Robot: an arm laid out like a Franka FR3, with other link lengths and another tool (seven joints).
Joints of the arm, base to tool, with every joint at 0 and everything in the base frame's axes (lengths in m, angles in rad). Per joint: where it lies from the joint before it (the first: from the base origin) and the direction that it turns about. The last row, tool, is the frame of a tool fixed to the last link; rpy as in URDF.
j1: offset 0 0 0.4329 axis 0 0 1
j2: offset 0 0 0 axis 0 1 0
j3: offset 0 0 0.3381 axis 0 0 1
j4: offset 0.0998 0 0 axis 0 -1 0
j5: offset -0.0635 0 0.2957 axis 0 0 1
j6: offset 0 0 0 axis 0 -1 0
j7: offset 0.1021 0 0 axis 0 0 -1
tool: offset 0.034 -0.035 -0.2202 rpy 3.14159 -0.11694 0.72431
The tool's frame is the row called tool.
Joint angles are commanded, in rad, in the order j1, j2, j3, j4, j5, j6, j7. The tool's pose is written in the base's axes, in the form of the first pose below.
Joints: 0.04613 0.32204 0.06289 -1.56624 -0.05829 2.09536 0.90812
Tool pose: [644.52, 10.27, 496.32], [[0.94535, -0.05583, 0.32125], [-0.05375, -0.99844, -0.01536], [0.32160, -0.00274, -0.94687]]
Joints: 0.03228 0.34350 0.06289 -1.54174 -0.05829 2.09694 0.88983
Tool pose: [652.59, 1.70, 493.63], [[0.94413, -0.05225, 0.32540], [-0.04969, -0.99863, -0.01619], [0.32580, -0.00088, -0.94544]]
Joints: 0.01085 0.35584 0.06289 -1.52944 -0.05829 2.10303 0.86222
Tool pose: [658.45, -12.09, 492.15], [[0.94253, -0.04680, 0.33083], [-0.04300, -0.99890, -0.01878], [0.33134, 0.00347, -0.94350]]
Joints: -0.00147 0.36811 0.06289 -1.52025 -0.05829 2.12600 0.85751
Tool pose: [665.62, -19.73, 491.52], [[0.93548, -0.05401, 0.34922], [-0.05019, -0.99854, -0.01997], [0.34979, 0.00116, -0.93683]]
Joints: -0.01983 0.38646 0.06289 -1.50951 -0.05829 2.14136 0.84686
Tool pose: [671.96, -31.76, 486.47], [[0.93240, -0.06179, 0.35610], [-0.05716, -0.99809, -0.02351], [0.35687, 0.00156, -0.93415]]
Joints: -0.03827 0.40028 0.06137 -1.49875 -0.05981 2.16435 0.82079
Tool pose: [679.88, -45.10, 485.88], [[0.92563, -0.05555, 0.37434], [-0.04877, -0.99843, -0.02758], [0.37528, 0.00727, -0.92688]]
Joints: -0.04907 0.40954 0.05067 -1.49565 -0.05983 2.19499 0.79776
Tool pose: [686.70, -58.71, 486.16], [[0.91659, -0.05333, 0.39626], [-0.04287, -0.99846, -0.03520], [0.39752, 0.01527, -0.91746]]
